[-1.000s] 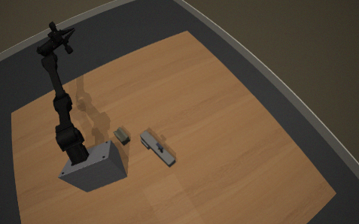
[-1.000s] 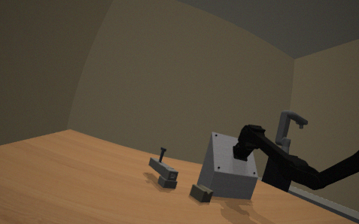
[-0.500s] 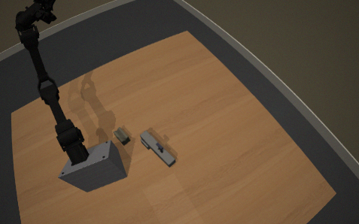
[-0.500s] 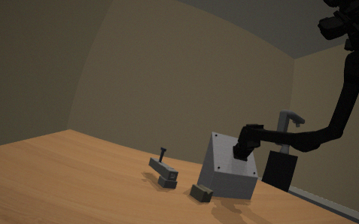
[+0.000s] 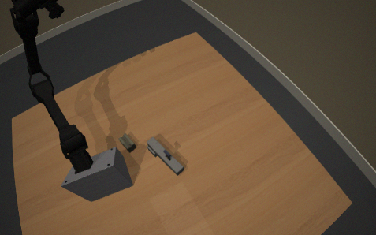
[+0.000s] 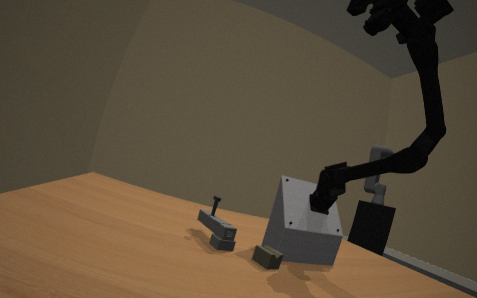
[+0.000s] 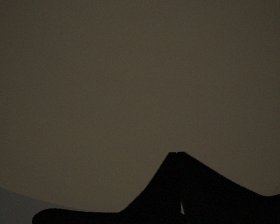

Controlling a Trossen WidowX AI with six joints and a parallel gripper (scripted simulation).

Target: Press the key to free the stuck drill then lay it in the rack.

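Right now my gripper tip is 560 mm above the blue key, 420 mm to the left of it and 100 mm short of it. Round my gripper tip: long grey block 610 mm below, 390 mm to the right, 90 mm ahead; cylindrical drill 600 mm below, 370 mm to the right, 80 mm ahead; olive-grey rack 630 mm below, 260 mm to the right, 40 mm behind.
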